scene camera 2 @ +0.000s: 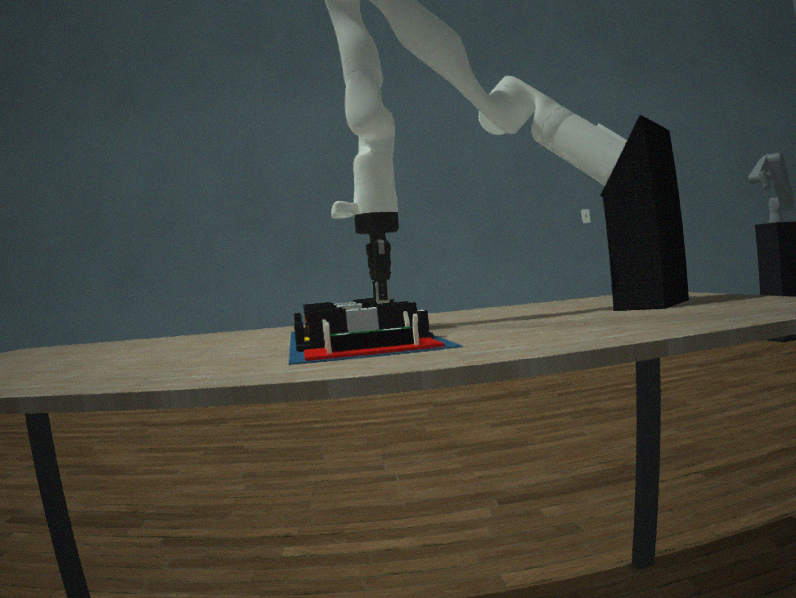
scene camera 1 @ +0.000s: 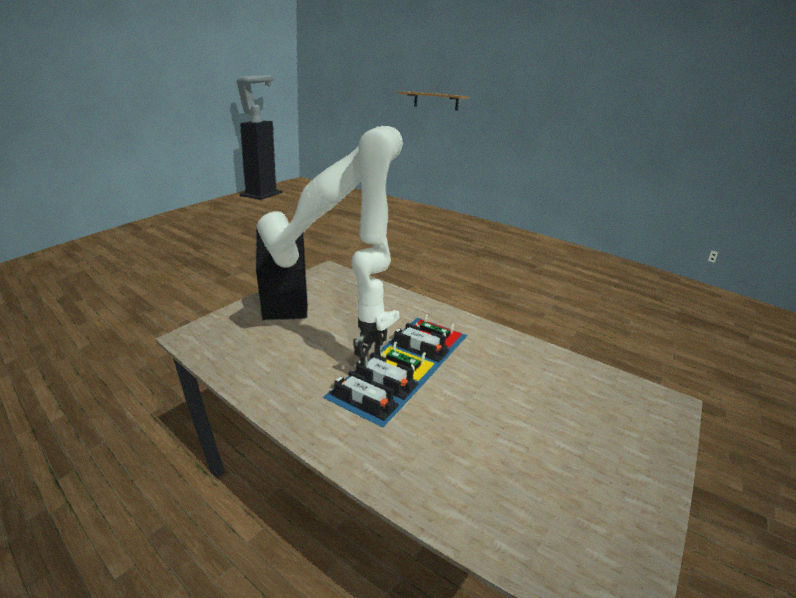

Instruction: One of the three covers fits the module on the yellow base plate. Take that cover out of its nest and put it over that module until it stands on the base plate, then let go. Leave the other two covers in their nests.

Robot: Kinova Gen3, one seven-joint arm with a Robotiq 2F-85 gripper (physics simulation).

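Where they show: gripper, between the fingertips: (scene camera 2: 381, 302) (scene camera 1: 371, 360); arm's base, origin of its link: (scene camera 2: 625, 171) (scene camera 1: 286, 255).
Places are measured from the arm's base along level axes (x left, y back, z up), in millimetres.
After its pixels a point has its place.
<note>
Three black covers with pale grey tops sit in nests: a front cover (scene camera 1: 361, 390) {x -268, y -500, z -196 mm}, a middle cover (scene camera 1: 386, 371) {x -154, y -514, z -198 mm} and a rear cover (scene camera 1: 420, 337) {x 61, y -517, z -197 mm} (scene camera 2: 361, 319) {x 96, y -514, z -211 mm}. The yellow base plate (scene camera 1: 424, 370) {x -38, y -585, z -242 mm} lies between the middle and rear covers and carries a green-topped module (scene camera 1: 404, 359) {x -43, y -515, z -223 mm} between white posts. My gripper (scene camera 1: 368, 361) {x -131, y -445, z -199 mm} (scene camera 2: 381, 300) {x -131, y -445, z -199 mm} points down, open and empty, with its fingertips low at the robot-side end of the middle cover. Their exact clearance to that cover cannot be told. In scene camera 2, the rear cover and nests hide most of the middle cover.
A red base plate (scene camera 1: 457, 337) {x 194, y -601, z -243 mm} (scene camera 2: 315, 354) {x 201, y -590, z -242 mm} with another green-topped module (scene camera 1: 435, 328) {x 175, y -521, z -222 mm} and white posts lies at the far end of the blue mat (scene camera 1: 382, 421) {x -298, y -587, z -246 mm} (scene camera 2: 294, 357) {x 174, y -615, z -246 mm}. The mat lies on the wooden table (scene camera 1: 546, 450) {x -178, y -1019, z -248 mm} (scene camera 2: 193, 366) {x 156, y -753, z -248 mm}. My arm's black pedestal (scene camera 1: 283, 289) {x -33, y -5, z -122 mm} (scene camera 2: 646, 244) {x 75, y -20, z -137 mm} stands behind.
</note>
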